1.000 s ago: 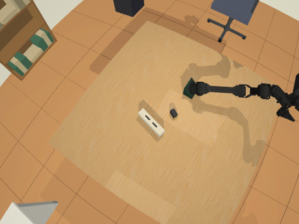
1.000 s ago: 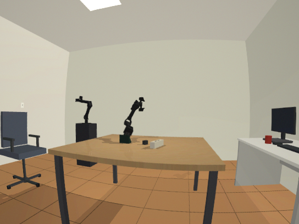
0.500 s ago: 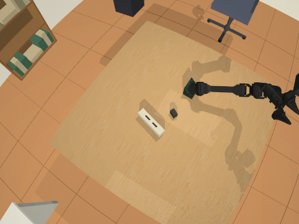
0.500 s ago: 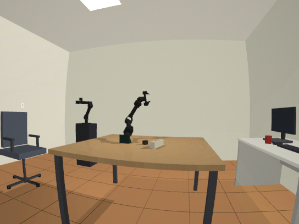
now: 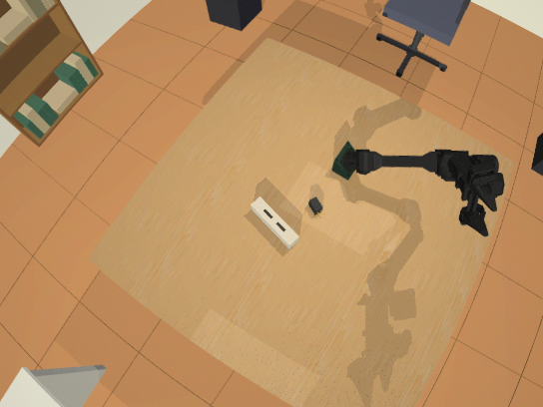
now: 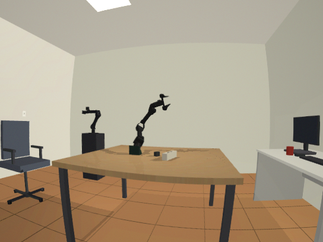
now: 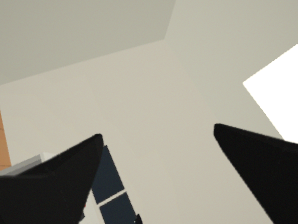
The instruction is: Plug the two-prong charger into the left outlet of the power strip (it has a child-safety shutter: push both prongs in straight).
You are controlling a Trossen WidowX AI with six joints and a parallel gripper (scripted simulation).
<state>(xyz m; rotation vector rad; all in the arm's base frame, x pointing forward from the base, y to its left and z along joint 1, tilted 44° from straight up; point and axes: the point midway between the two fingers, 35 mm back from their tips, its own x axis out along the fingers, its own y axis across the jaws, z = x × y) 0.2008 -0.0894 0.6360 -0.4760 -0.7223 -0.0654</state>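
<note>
Right now my gripper tip is 55 cm above the black two-prong charger, 41 cm to the left of it and 4 cm past it.
</note>
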